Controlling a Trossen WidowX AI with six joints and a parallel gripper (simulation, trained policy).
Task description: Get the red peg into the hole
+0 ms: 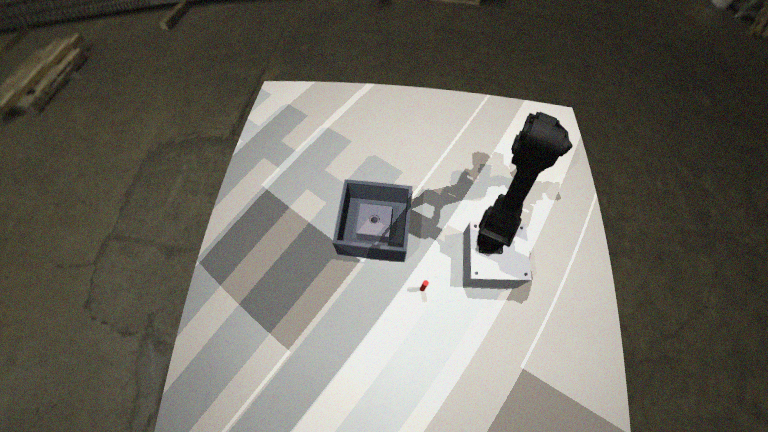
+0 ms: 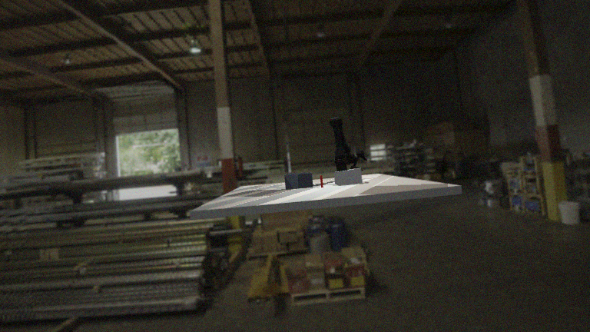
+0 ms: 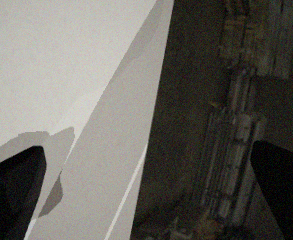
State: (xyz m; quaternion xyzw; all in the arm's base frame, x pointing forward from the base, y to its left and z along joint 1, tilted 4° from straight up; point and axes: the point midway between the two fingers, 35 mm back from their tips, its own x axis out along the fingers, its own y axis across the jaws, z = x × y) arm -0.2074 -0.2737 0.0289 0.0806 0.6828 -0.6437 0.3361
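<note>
The red peg lies 40 cm to the left of my gripper tip, 40 cm ahead of it and 6 cm below it. From my gripper tip the other things lie so: plate 55 cm ahead, 23 cm to the left, 6 cm below; then grey box 55 cm ahead, 23 cm to the left, 8 cm below.
</note>
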